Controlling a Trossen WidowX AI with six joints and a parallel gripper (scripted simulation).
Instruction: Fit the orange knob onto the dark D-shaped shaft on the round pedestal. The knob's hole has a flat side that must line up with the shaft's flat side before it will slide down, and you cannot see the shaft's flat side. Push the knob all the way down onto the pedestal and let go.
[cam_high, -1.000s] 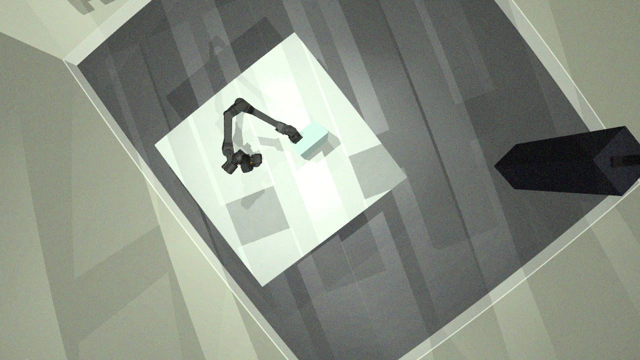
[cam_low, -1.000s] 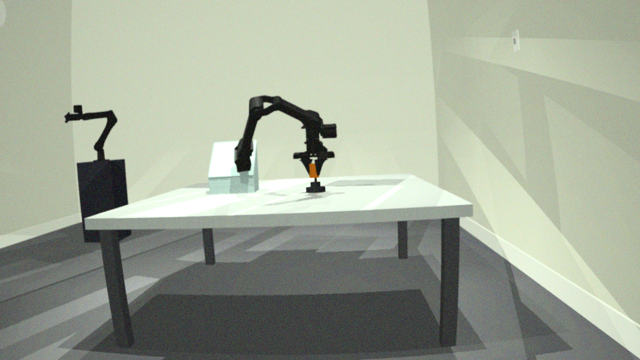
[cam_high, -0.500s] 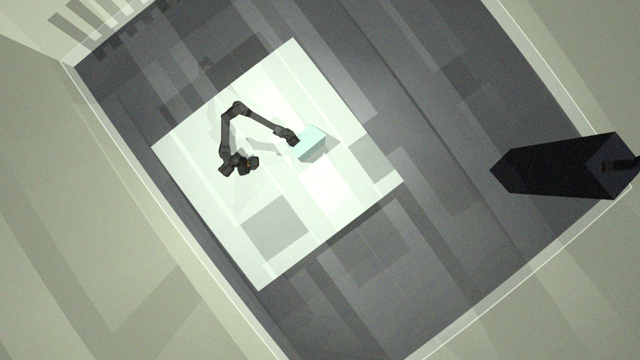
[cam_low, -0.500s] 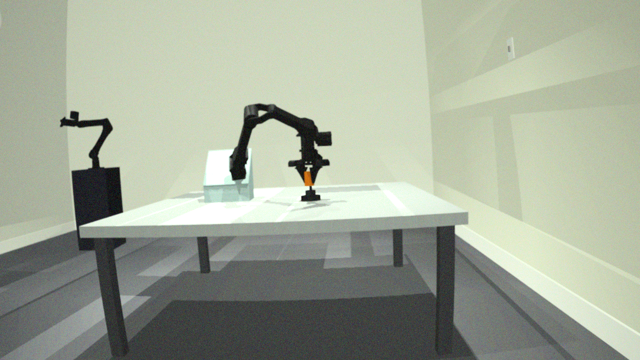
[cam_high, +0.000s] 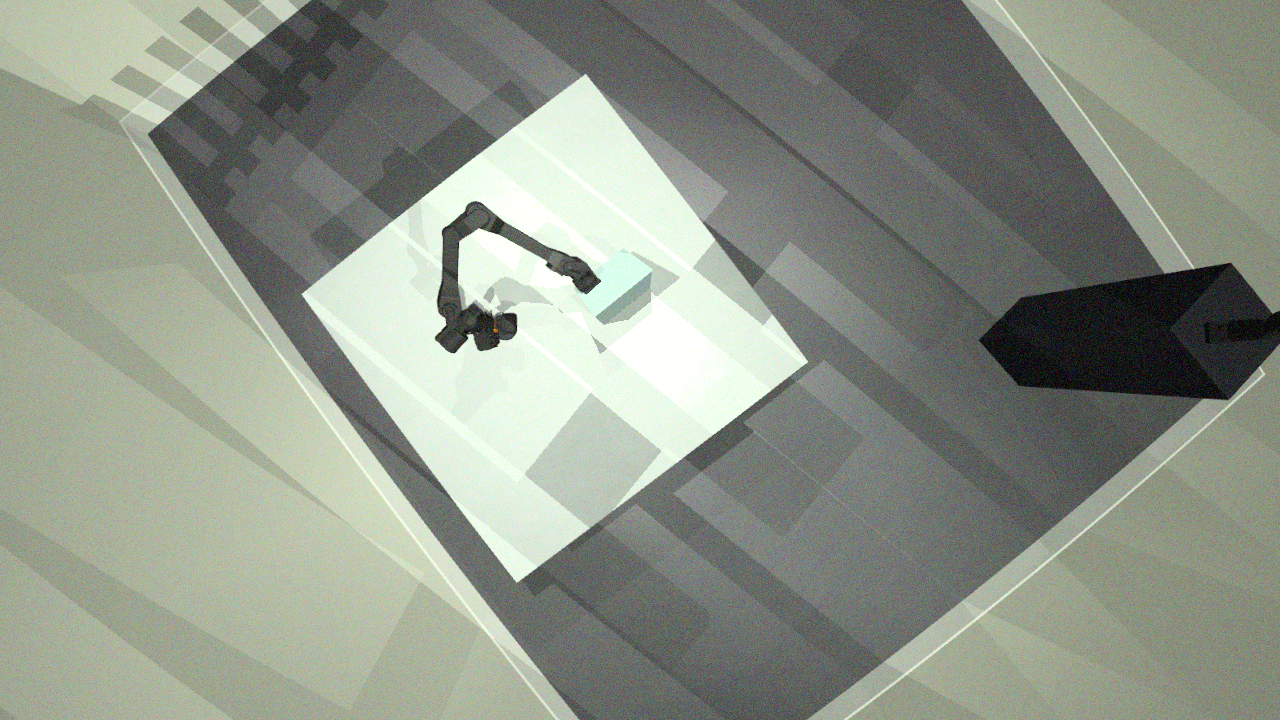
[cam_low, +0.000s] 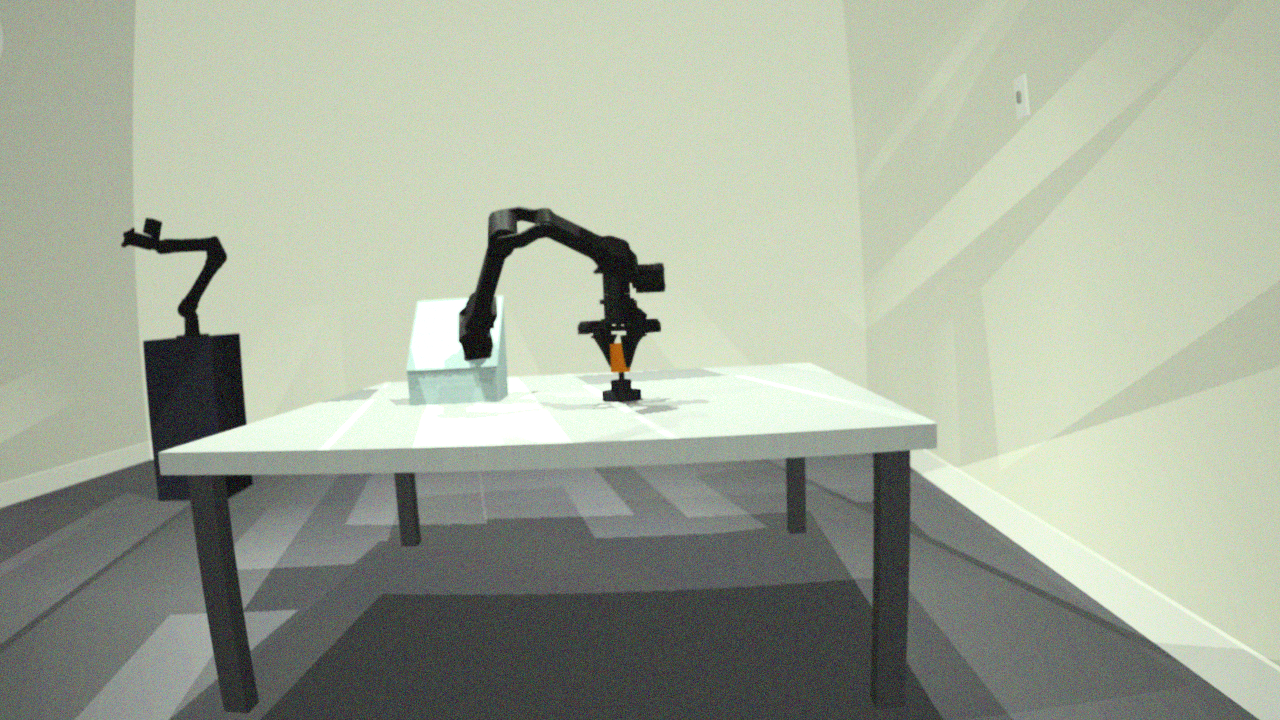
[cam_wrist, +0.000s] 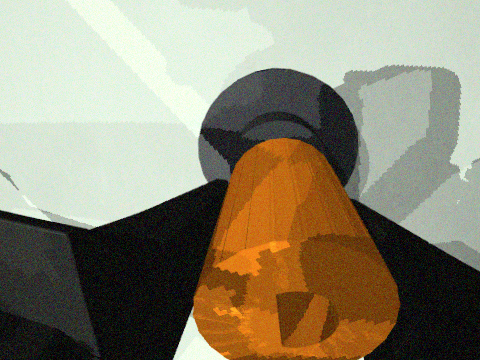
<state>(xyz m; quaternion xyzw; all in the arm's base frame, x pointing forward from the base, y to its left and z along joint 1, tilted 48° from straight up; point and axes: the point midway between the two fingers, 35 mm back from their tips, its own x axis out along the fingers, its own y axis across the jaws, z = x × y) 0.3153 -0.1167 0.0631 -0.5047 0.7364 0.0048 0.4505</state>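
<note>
Right now the orange knob is 2 cm above my gripper tip. The rest, counted from my gripper tip: pedestal 4 cm below.
</note>
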